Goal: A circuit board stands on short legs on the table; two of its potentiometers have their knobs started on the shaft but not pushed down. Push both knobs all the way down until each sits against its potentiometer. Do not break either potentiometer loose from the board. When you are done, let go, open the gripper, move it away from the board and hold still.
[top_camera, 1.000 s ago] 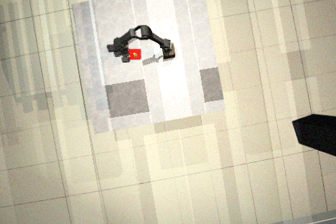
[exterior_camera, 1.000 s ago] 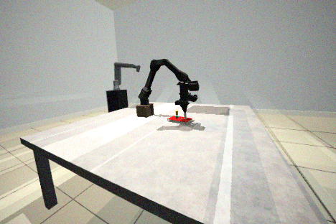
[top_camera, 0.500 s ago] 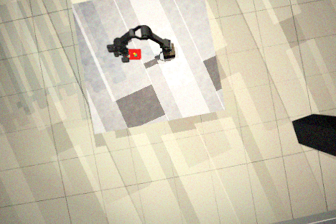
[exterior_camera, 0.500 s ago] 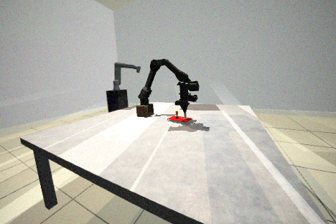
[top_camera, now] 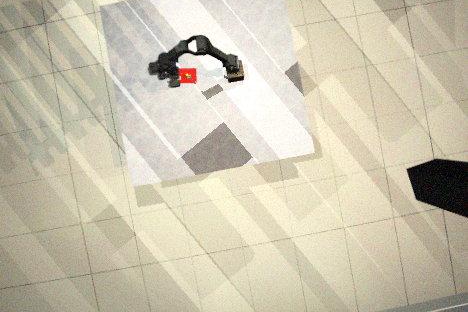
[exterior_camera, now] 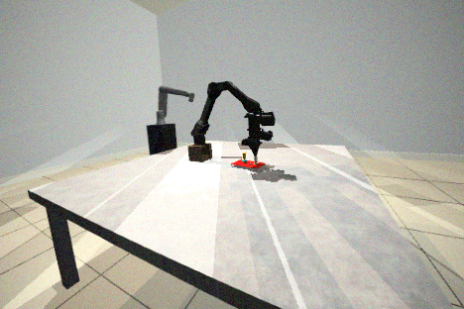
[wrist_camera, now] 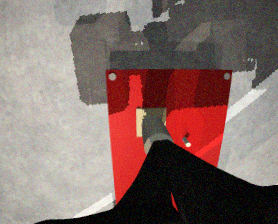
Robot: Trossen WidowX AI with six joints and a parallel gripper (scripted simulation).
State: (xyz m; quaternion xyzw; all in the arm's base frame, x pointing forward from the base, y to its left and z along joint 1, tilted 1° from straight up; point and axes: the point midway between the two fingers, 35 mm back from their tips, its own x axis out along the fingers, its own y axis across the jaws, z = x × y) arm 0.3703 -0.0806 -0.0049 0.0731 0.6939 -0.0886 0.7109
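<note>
Now: gripper tip 20 mm above the round grey knob. Round my gripper tip: yellow-brown knob 60 mm behind, 20 mm to the left.
</note>
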